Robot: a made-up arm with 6 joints.
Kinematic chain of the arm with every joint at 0, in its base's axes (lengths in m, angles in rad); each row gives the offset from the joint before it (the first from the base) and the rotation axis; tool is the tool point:
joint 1: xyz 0 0 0.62 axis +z
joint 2: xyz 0.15 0 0 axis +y
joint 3: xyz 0 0 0.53 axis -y
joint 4: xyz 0 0 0.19 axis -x
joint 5: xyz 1.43 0 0 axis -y
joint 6: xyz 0.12 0 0 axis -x
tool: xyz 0 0 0
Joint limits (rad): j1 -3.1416..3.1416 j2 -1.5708..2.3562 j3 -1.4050..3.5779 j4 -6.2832..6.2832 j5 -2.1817..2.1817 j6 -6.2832..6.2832
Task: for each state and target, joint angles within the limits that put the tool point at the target. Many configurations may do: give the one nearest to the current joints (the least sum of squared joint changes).
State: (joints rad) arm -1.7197 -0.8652 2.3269 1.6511 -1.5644 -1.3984
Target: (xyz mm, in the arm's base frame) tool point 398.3 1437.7 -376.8
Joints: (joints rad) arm -1.9148 -1.5708 2.1666 1.6922 -1.1747 -1.3984
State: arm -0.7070 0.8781 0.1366 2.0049 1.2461 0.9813
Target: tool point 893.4 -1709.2 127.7
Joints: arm -1.1396 1.1029 0.4919 1.9740 1.0766 0.9813
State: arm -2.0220 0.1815 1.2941 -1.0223 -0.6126 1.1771
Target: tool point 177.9 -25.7 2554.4
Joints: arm -2.6705 0.2437 2.0043 -1.1963 -1.1892 1.1771
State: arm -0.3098 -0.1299 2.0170 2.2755 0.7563 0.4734
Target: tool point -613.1 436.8 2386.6
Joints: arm -0.5291 -0.0380 2.0625 2.2616 0.8196 0.4734
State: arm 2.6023 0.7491 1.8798 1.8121 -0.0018 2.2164
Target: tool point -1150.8 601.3 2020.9
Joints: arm 2.6599 1.6323 2.6733 1.8121 0.0022 2.2164
